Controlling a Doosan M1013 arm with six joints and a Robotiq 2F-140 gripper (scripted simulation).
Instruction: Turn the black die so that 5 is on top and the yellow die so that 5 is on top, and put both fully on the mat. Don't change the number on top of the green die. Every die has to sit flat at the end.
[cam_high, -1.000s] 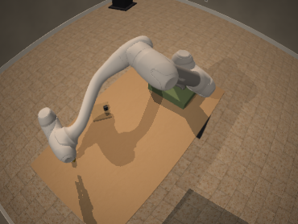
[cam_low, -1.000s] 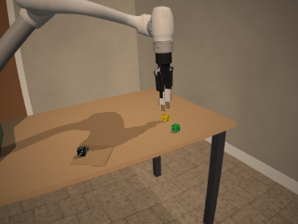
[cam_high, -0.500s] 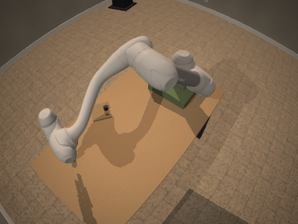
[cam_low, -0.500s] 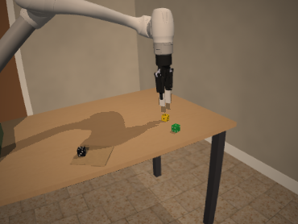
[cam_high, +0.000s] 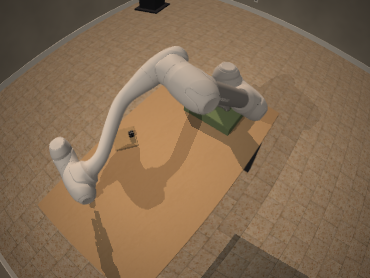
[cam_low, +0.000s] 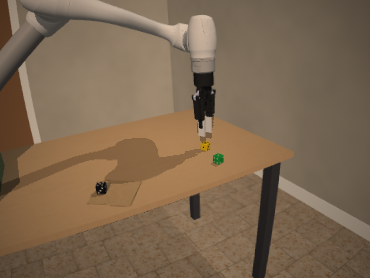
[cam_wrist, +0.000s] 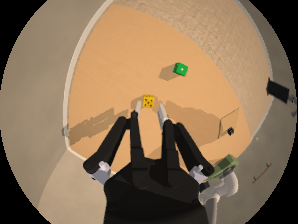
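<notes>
Right now the yellow die is 9 cm below my hand. Round my hand: black die: 46 cm behind, 1 cm to the right, 8 cm below; mat: 43 cm behind, 4 cm to the right, 10 cm below; green die: 5 cm behind, 12 cm to the right, 9 cm below.
</notes>
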